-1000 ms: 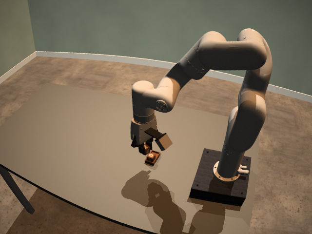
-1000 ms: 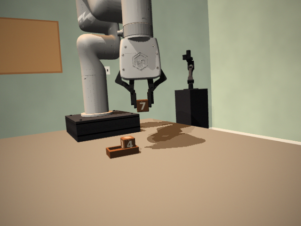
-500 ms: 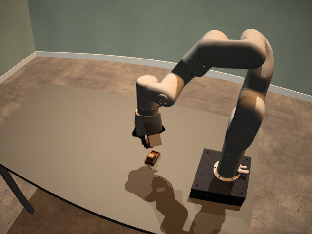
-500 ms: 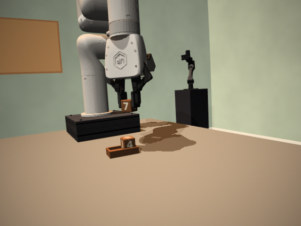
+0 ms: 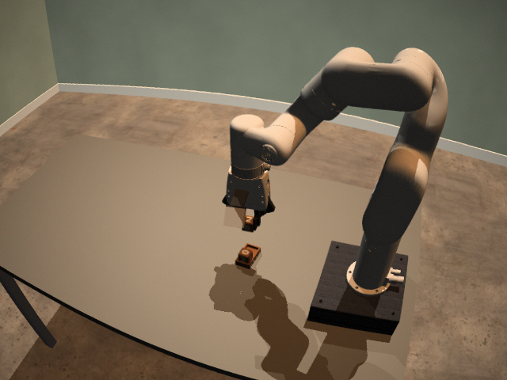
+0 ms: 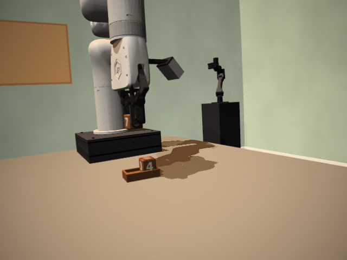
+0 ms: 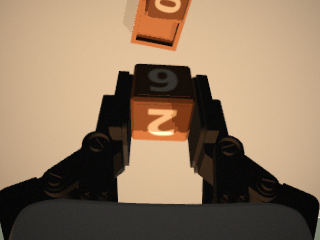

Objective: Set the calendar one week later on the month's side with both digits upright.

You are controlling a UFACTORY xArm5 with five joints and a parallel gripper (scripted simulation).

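The brown tray is 10 mm to the left of my hand and 130 mm below it.
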